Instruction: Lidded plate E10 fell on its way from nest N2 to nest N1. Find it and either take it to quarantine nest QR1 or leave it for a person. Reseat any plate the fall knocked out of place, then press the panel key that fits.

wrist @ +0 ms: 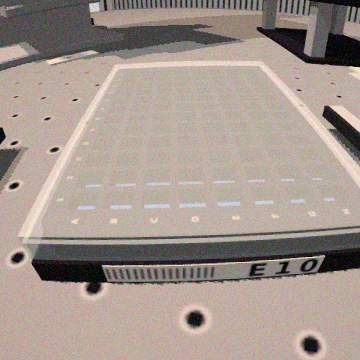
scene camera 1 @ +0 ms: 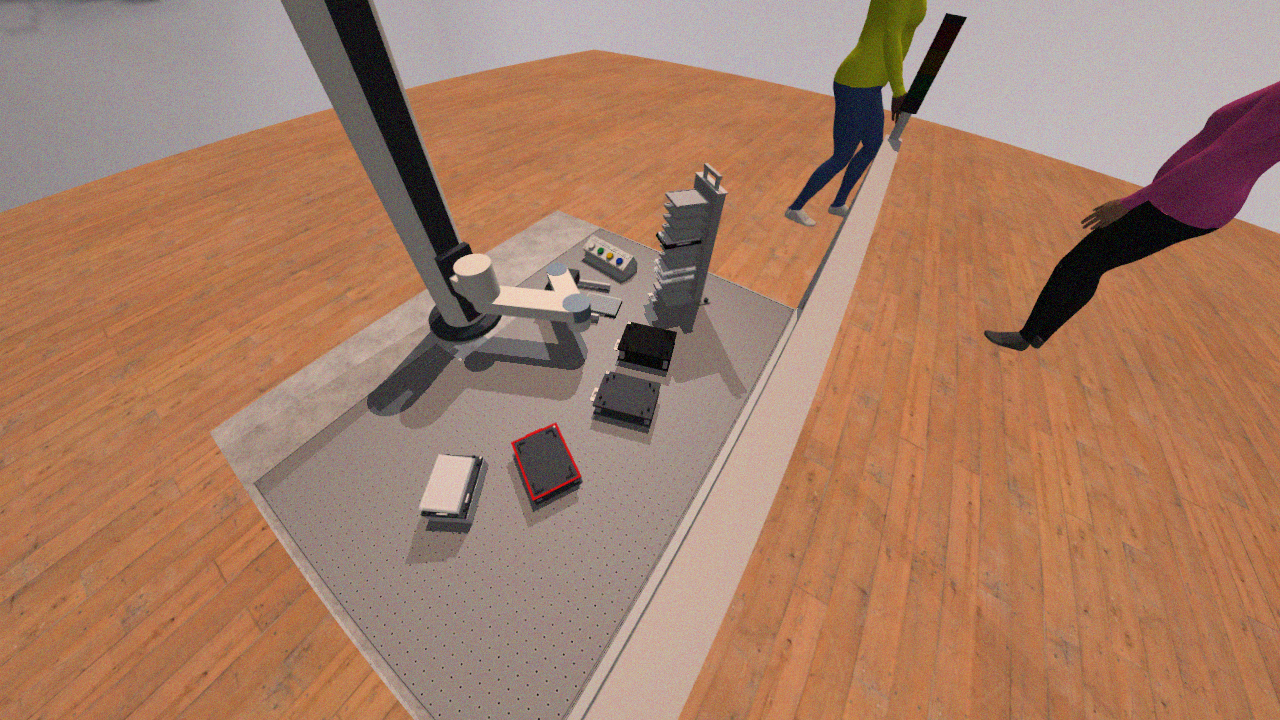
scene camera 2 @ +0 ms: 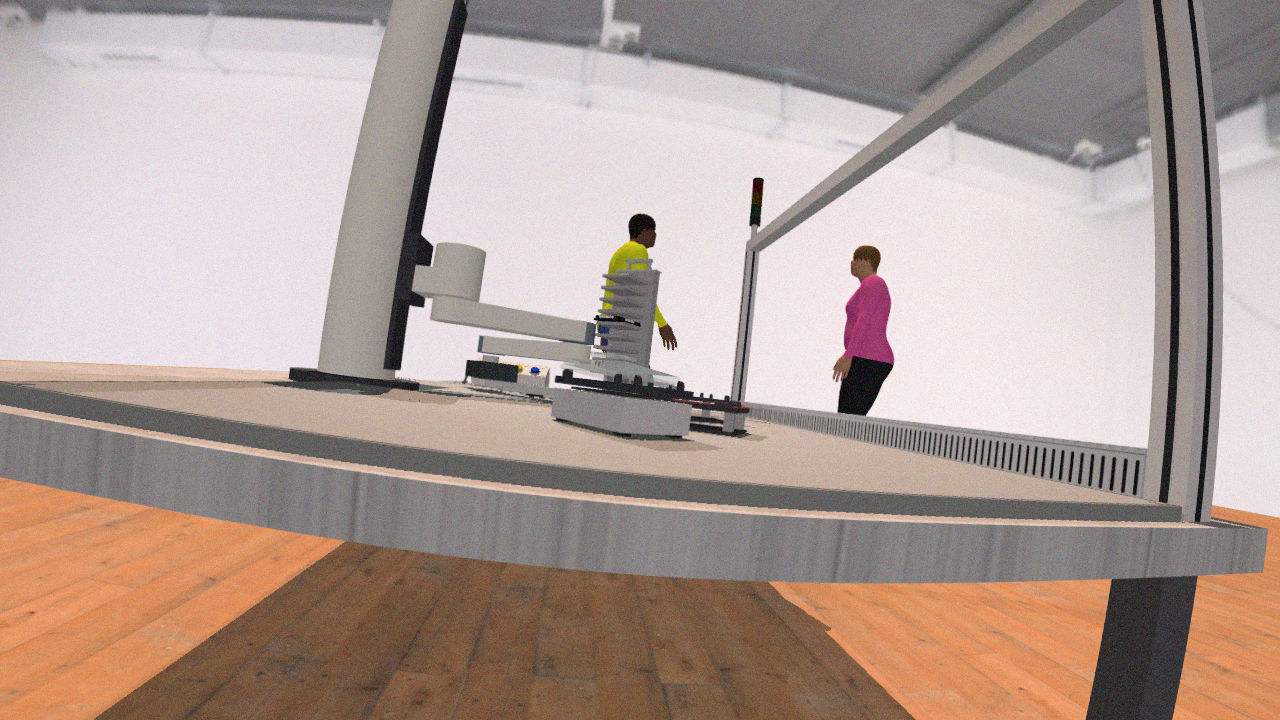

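Where they show: gripper, fingertip midpoint: (wrist: pixel 164 96) (scene camera 1: pixel 604 301) (scene camera 2: pixel 550 390); arm's base at its link origin: (scene camera 1: pixel 467 315).
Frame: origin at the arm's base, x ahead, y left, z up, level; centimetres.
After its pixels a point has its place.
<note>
Plate E10 (scene camera 1: pixel 606 308) {x 40.0, y 29.5, z 2.9 cm} (wrist: pixel 190 150) {x 33.8, y 30.0, z 2.9 cm} lies flat on the deck between the arm and the plate rack, its clear lid on top and its E10 label facing the wrist camera. My gripper (scene camera 1: pixel 602 302) {x 37.3, y 32.0, z 3.0 cm} (wrist: pixel 164 96) {x 37.3, y 32.0, z 3.0 cm} is open and low over the deck, with one finger beyond each long side of the plate and nothing held. In scene camera 2 the plate is hidden. The red-rimmed nest (scene camera 1: pixel 546 462) {x 62.4, y -24.5, z 5.3 cm} stands with its top bare. A black nest (scene camera 1: pixel 647 343) {x 62.4, y 21.0, z 7.0 cm} (wrist: pixel 318 30) {x 52.8, y 24.6, z 3.9 cm} and a dark grey nest (scene camera 1: pixel 626 397) {x 67.9, y 1.7, z 6.0 cm} stand nearer the rack. The key panel (scene camera 1: pixel 609 257) {x 26.8, y 49.1, z 7.7 cm} (scene camera 2: pixel 535 374) {x 31.7, y 48.2, z 6.7 cm} is behind the gripper.
The plate rack (scene camera 1: pixel 707 259) {x 64.0, y 53.9, z 20.0 cm} (scene camera 2: pixel 646 313) {x 61.9, y 53.3, z 28.9 cm} (wrist: pixel 50 27) {x 58.5, y 56.0, z 3.0 cm} holds several plates, and a dark one (scene camera 1: pixel 678 240) (scene camera 2: pixel 617 319) sits mid-height. A white-topped nest (scene camera 1: pixel 450 484) {x 49.6, y -41.6, z 8.5 cm} stands in front. Two people (scene camera 1: pixel 861 116) (scene camera 2: pixel 866 331) are beyond the deck, near the signal tower (scene camera 1: pixel 935 62) {x 99.0, y 68.6, z 77.7 cm} (scene camera 2: pixel 756 201) {x 97.9, y 68.7, z 76.3 cm}.
</note>
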